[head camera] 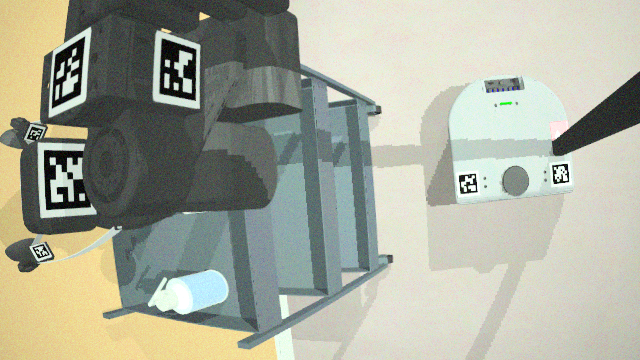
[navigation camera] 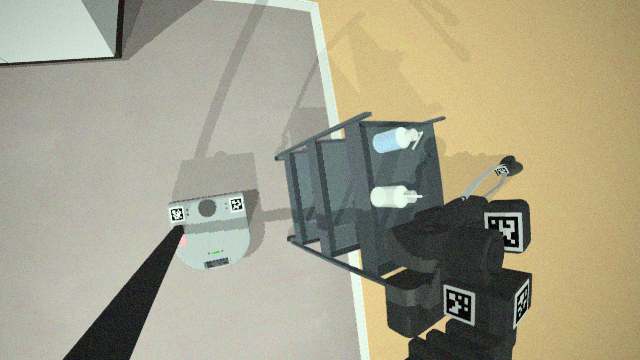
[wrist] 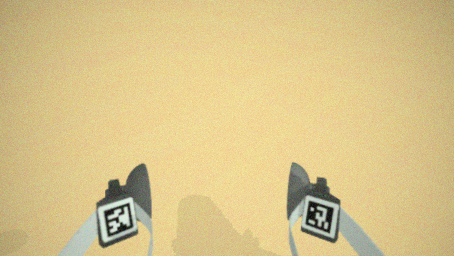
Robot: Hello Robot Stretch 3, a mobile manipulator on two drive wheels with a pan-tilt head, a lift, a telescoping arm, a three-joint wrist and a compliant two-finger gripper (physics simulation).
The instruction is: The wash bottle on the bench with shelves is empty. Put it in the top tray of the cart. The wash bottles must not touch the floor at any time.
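Frame: origin at the robot's base, x right, y up, z back, level; centimetres.
Where they show: gripper, between the fingertips: [head camera: 10, 195] [navigation camera: 518, 197]; robot's base, origin of its link: [head camera: 514, 179] [navigation camera: 206, 207].
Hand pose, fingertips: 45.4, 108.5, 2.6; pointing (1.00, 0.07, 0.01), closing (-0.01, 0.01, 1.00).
Observation:
Each offset is from my fingertips to the top centre of the thing, as dx, dy, dz. "spot": to the spot under its first point.
The wash bottle without blue {+0.9, -24.8, -0.4} [navigation camera: 390, 196] stands upright in the top tray of the grey cart {spot: -6.6, -37.7, -12.2} [head camera: 260, 270] [navigation camera: 359, 175]; in the head camera view the arm covers it. A blue-filled wash bottle {+5.5, -24.8, -15.3} [head camera: 202, 291] [navigation camera: 387, 141] stands upright near one end of the same tray. The near part of the tray is hidden under the wrist and arm. My gripper [head camera: 20, 194] [wrist: 219, 183] is open with nothing between its fingers. It hangs above the cart's far edge, its fingers reaching out over the yellow floor, apart from the bottles. The bench with shelves cannot be made out.
My white base [head camera: 507, 120] [navigation camera: 215, 240] stands on the grey floor on the near side of the cart, with a gap between them. My dark mast [head camera: 600, 115] [navigation camera: 130, 290] rises from it. A white-topped, dark-edged piece of furniture [navigation camera: 55, 30] stands at the top left of the navigation view.

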